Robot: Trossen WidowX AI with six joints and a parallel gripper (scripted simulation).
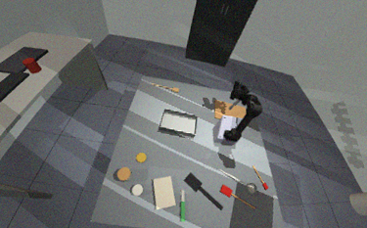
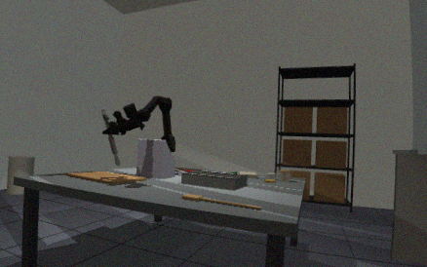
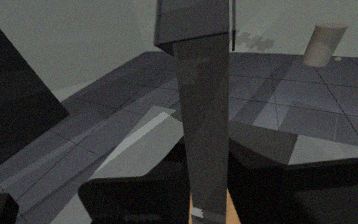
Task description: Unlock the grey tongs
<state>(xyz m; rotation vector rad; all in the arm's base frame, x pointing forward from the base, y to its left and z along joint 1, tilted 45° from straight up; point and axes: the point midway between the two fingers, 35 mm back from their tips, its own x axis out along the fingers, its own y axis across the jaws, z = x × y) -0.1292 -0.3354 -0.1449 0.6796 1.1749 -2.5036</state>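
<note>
Now: gripper tip 30 mm short of the yellow lock piece, 20 mm to the right of it and 10 mm below it. Round my gripper tip: roasting tin: 560 mm ahead, 270 mm to the left, 220 mm below; then red spatula: 90 mm ahead, 790 mm to the left, 240 mm below; then wooden board: 30 mm ahead, 20 mm to the left, 240 mm below.
</note>
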